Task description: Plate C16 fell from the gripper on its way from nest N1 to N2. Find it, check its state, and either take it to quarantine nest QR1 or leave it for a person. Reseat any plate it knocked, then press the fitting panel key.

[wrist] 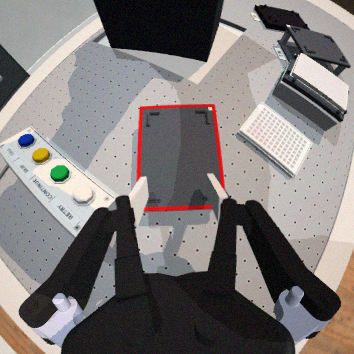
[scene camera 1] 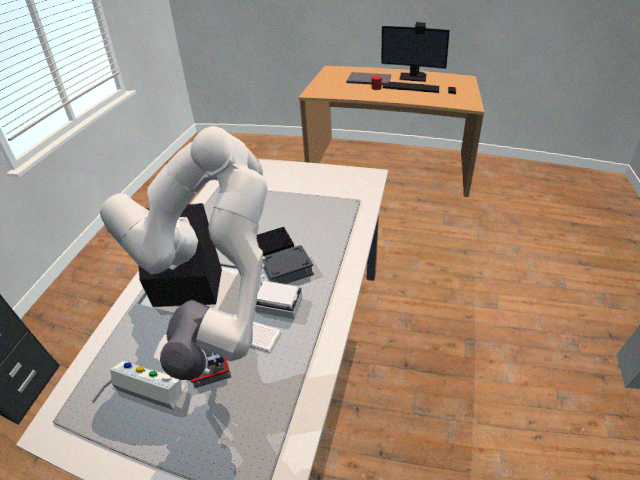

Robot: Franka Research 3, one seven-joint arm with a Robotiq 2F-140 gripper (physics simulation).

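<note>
A white well plate [scene camera 1: 264, 336] [wrist: 275, 139] lies flat on the mat, wells up; no label on it is readable. The red-edged dark nest [scene camera 1: 210, 381] [wrist: 177, 145] has a bare top. My gripper [wrist: 176, 185] is partly open and empty, its pale fingertips above the near part of this nest; in the scene view it is mostly hidden by the arm. Another white plate [scene camera 1: 278, 293] [wrist: 320, 81] sits on a grey nest [scene camera 1: 275, 310] [wrist: 304, 105]. A raised dark nest [scene camera 1: 288, 261] [wrist: 320, 44] has a bare top. The key panel [scene camera 1: 144, 387] [wrist: 25, 164] has blue, yellow, green and white keys.
A black flat tray [scene camera 1: 275, 240] [wrist: 280, 17] lies beyond the raised dark nest. The black robot base block [scene camera 1: 180, 286] [wrist: 160, 25] stands behind the red-edged nest. The perforated mat [scene camera 1: 253, 403] [wrist: 115, 75] lies under these things. A desk [scene camera 1: 336, 93] stands at the back.
</note>
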